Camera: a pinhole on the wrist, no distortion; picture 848 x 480 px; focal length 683.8 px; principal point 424.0 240.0 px. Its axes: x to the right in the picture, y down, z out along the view. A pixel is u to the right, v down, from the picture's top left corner.
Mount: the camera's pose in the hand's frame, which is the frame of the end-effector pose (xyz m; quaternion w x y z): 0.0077 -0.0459 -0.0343 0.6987 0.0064 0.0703 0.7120
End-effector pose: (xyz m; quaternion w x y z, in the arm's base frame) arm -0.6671 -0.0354 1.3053 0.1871 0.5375 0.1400 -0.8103
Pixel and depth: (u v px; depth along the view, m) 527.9 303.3 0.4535
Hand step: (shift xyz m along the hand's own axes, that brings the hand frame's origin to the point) 0.0130 0.0635 0.4131
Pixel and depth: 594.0 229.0 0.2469
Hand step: 0.0367 0.0378 0.2042
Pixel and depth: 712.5 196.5 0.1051
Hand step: 0.0246 0.0079 0.0651
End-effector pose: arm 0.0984 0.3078 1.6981 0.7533 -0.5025 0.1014 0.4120
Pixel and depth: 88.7 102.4 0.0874
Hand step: 0.0356 -0.0804 0.0541
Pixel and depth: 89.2 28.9 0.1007
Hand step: 0.0506 -0.0854 0.0664
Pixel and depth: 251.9 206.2 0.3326
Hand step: 0.0617 -0.0987 0.3007
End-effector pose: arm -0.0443 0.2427 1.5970 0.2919 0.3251 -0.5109 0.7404
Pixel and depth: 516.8 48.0 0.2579
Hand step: 0.1065 0.0135 0.2100
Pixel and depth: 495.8 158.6 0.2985
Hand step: 0.0743 0.0130 0.2546
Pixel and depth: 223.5 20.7 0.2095
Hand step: 0.0984 -0.0870 0.1713
